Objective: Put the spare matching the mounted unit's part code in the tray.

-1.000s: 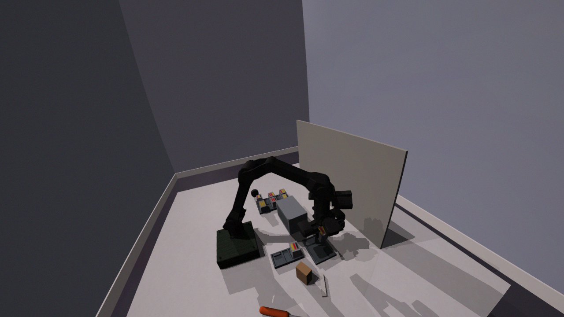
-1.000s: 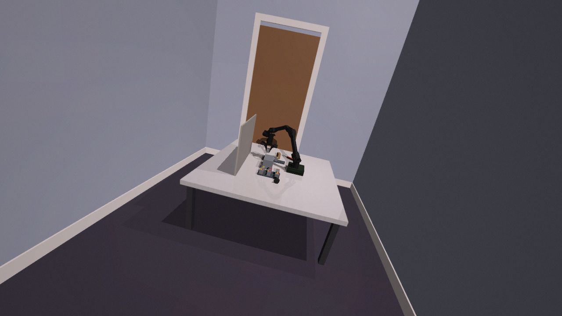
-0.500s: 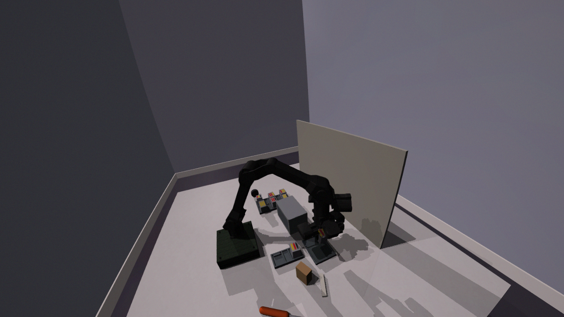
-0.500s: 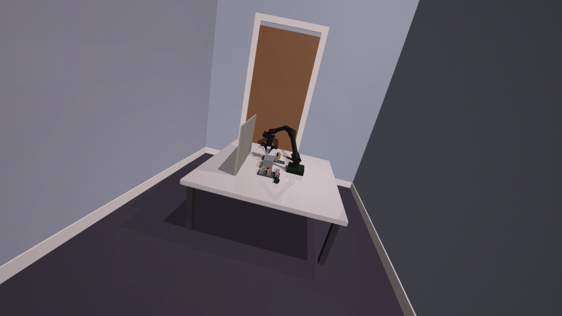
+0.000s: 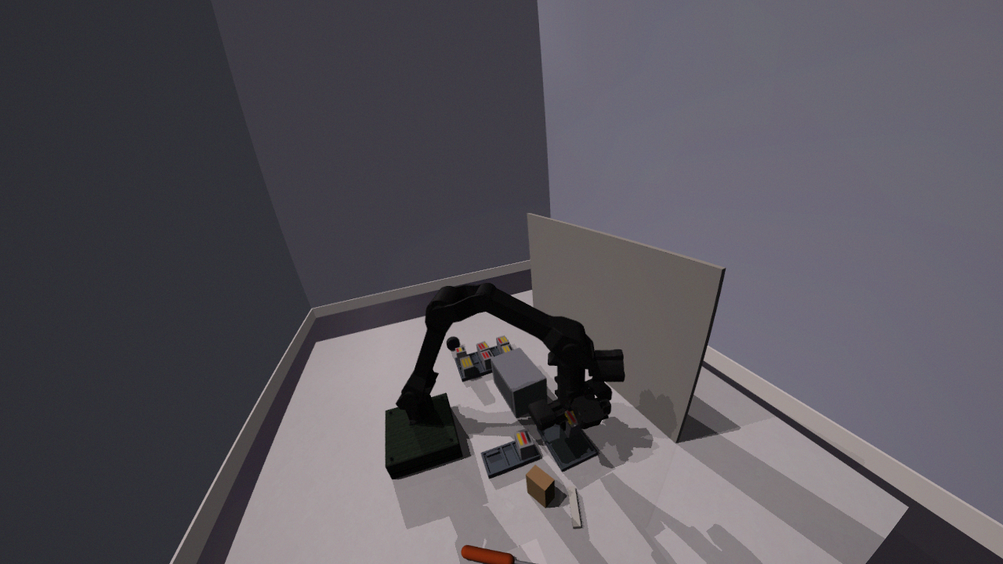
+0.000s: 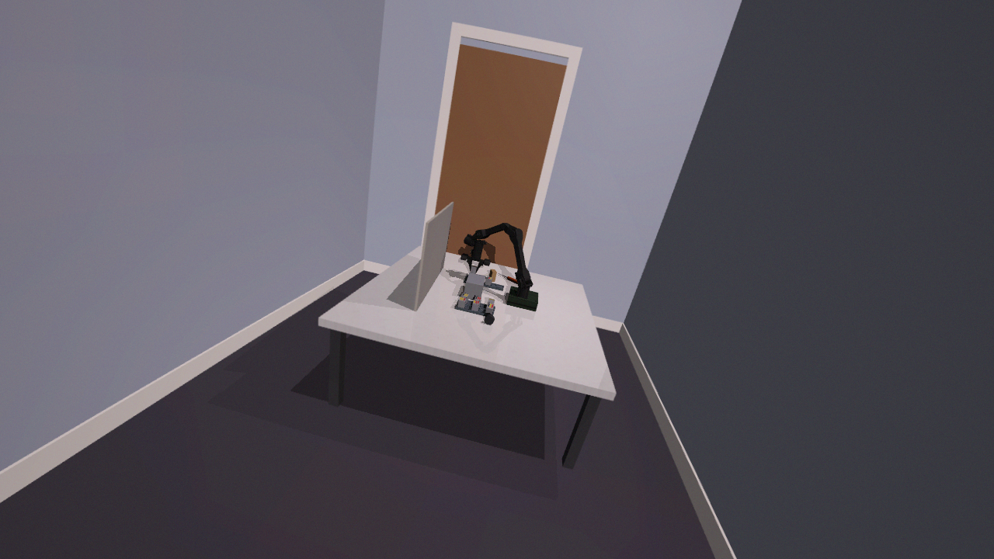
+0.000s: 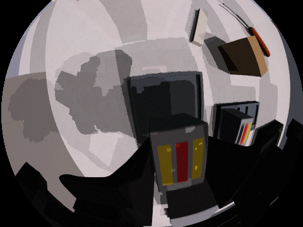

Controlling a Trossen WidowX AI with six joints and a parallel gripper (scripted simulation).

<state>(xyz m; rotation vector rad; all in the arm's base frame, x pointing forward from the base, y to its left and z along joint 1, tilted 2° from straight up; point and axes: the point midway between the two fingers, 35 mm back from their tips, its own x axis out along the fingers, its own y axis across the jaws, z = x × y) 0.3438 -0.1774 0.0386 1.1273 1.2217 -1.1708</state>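
Right now the grey-blue tray is 6 cm below my gripper tip and 1 cm behind it. From my gripper tip the other things lie so: brown box: 12 cm behind, 9 cm to the right, 2 cm below; then tall beige panel: 24 cm to the left, 19 cm ahead, 17 cm above; then grey mounted unit: 22 cm to the left, 6 cm behind, 1 cm below.
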